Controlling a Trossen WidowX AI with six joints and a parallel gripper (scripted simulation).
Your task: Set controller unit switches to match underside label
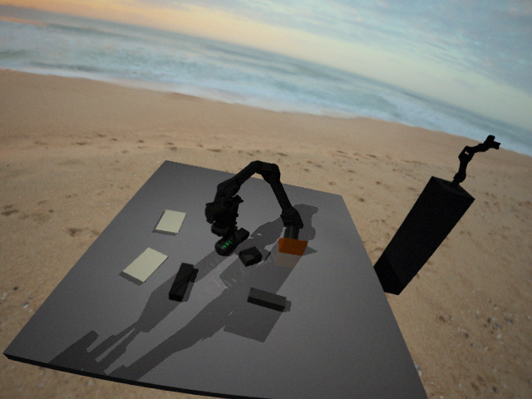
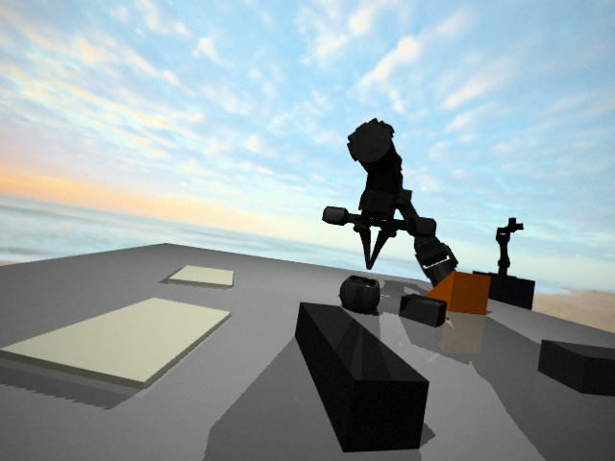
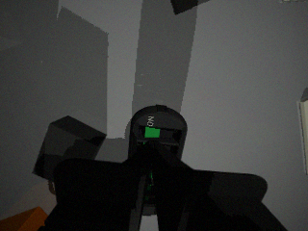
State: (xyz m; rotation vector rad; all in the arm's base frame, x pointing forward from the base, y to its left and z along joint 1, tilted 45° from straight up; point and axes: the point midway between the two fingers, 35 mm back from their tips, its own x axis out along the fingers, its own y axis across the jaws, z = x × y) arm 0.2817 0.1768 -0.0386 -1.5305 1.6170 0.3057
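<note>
Now: the small dark block 120 mm behind my gripper tip, 10 mm to the right of it and 60 mm below it. Round my gripper tip: long black block (100 mm ahead, 210 mm to the left, 60 mm below); then grey block (220 mm behind, 190 mm to the left, 60 mm below).
</note>
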